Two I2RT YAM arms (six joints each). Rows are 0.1 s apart.
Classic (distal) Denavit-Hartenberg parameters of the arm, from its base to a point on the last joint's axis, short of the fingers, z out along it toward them. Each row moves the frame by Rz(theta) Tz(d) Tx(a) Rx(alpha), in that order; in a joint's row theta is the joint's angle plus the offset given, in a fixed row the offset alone. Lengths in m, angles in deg.
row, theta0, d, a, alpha
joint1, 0, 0.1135, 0.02, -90
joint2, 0, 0, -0.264, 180
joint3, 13.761, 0, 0.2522, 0
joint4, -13.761, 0, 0.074, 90
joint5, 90, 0, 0, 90
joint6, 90, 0.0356, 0, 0
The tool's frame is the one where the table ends.
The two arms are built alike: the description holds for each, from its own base.
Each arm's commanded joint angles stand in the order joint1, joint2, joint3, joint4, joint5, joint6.
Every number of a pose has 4 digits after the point.
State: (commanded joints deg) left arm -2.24 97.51 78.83 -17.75 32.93 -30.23; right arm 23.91 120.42 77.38 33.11 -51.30 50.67
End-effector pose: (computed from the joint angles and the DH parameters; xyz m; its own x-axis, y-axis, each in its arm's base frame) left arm 0.3883 -0.0346 0.2919 -0.7493 -0.3936 -0.5326 0.1072 0.7216 -0.6840; right arm 0.4170 0.2153 0.2012 -0.8395 0.1568 -0.5202 -0.4841 0.2189 0.8472
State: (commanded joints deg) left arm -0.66 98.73 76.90 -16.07 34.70 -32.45; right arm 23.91 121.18 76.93 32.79 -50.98 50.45
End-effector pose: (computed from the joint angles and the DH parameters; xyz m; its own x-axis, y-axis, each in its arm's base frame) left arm 0.3910 -0.0248 0.2756 -0.7644 -0.4324 -0.4782 0.0575 0.6932 -0.7185; right arm 0.4171 0.2152 0.1922 -0.8491 0.1546 -0.5050 -0.4657 0.2321 0.8540
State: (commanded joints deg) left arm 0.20 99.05 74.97 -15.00 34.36 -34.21; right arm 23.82 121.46 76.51 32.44 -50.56 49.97
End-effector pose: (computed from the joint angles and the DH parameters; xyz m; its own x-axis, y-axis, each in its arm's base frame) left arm 0.3900 -0.0187 0.2639 -0.7660 -0.4668 -0.4419 0.0055 0.6827 -0.7307; right arm 0.4169 0.2141 0.1872 -0.8520 0.1556 -0.4998 -0.4569 0.2449 0.8551
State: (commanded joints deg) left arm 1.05 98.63 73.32 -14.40 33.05 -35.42; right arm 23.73 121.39 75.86 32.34 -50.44 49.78
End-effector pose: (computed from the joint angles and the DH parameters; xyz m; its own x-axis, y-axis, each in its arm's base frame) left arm 0.3869 -0.0123 0.2577 -0.7548 -0.4997 -0.4250 -0.0409 0.6824 -0.7298; right arm 0.4156 0.2127 0.1840 -0.8553 0.1552 -0.4944 -0.4497 0.2515 0.8570
